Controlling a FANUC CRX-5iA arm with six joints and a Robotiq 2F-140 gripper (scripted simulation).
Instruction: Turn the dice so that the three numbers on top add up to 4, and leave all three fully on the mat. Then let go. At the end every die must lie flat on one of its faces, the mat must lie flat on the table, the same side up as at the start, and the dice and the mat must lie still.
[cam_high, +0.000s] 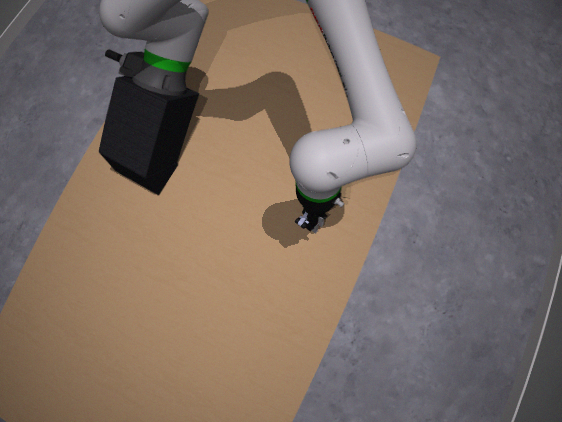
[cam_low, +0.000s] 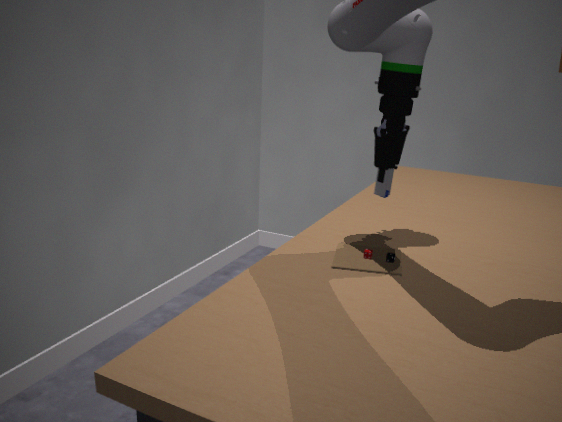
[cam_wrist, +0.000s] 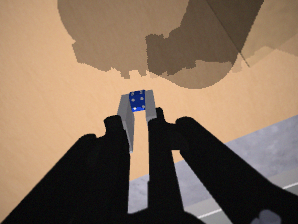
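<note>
Now: hand 3 cm above the blue die. From my hand the other things lie so: red die 4 cm behind, 19 cm to the left, 12 cm below; then black die 9 cm behind, 18 cm to the left, 12 cm below; then tan mat 4 cm behind, 19 cm to the left, 13 cm below.
</note>
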